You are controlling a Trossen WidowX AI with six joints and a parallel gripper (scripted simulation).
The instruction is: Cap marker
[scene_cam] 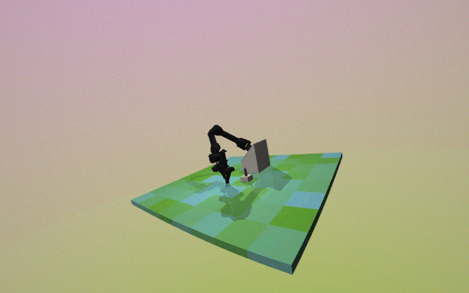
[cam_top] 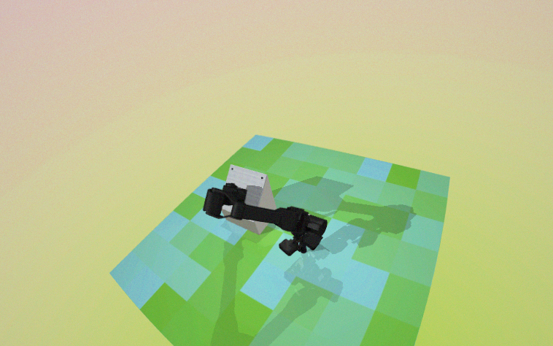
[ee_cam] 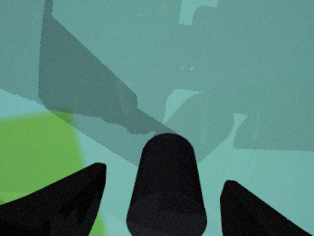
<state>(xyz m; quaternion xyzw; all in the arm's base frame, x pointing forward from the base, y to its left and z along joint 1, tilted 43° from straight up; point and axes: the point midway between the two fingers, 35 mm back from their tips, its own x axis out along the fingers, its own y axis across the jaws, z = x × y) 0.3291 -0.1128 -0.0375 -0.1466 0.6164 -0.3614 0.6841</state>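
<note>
The black cap lies right at my gripper tip. From my gripper tip the other things lie so: beige holder block (70 mm behind, 130 mm to the left, 10 mm below).
</note>
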